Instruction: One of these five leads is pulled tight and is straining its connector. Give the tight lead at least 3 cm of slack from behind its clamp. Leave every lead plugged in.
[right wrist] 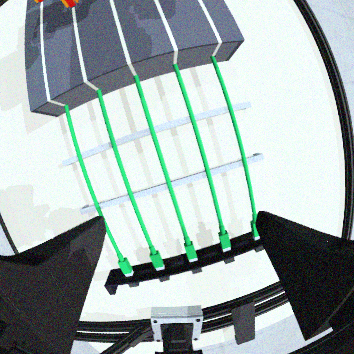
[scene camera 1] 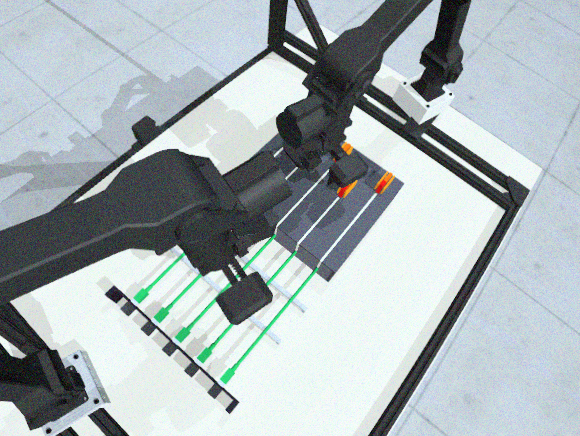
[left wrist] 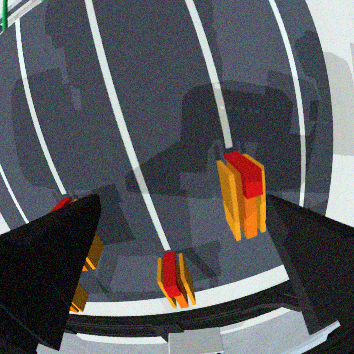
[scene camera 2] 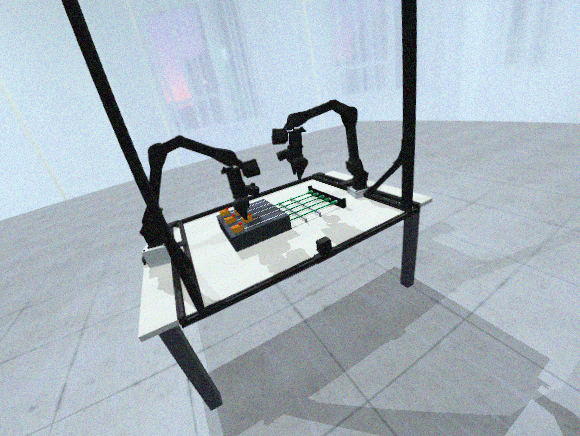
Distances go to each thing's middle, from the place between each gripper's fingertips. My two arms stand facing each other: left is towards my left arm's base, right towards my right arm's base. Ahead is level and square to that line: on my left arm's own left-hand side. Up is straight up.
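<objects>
So you can picture the orange clamp (left wrist: 181,299): my left hand is 1 cm short of it, 7 cm to the right of it and 1 cm above it. Counted from my right hand, the clamp is 35 cm to the left of it, 9 cm below it and 5 cm behind it. Going by its middle, the orange clamp is nearer to my left hand than to my right hand.
</objects>
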